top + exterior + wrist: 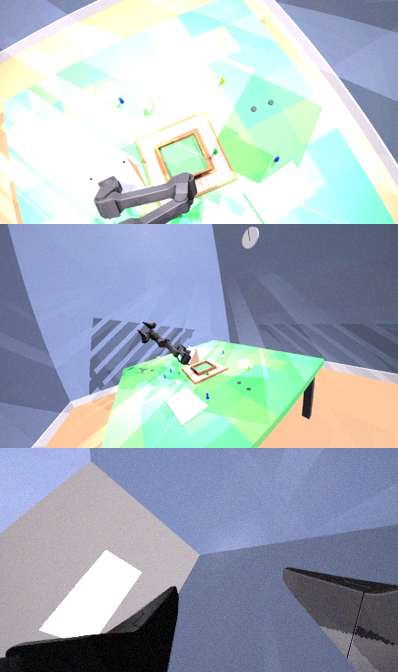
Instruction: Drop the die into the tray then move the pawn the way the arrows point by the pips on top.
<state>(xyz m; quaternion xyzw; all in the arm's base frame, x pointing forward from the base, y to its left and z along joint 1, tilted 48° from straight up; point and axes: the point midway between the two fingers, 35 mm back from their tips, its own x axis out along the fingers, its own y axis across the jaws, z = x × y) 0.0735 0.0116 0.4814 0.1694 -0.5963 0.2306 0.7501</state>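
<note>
My gripper tip is 61 cm to the right of the white die, 43 cm above it and 16 cm short of it. From my gripper tip the other things lie so: green pawn 41 cm below, 33 cm to the left, 30 cm ahead; wooden-framed green tray 44 cm below, 36 cm to the left, 19 cm ahead; magenta pawn 43 cm below, 7 cm to the left, 5 cm ahead.
</note>
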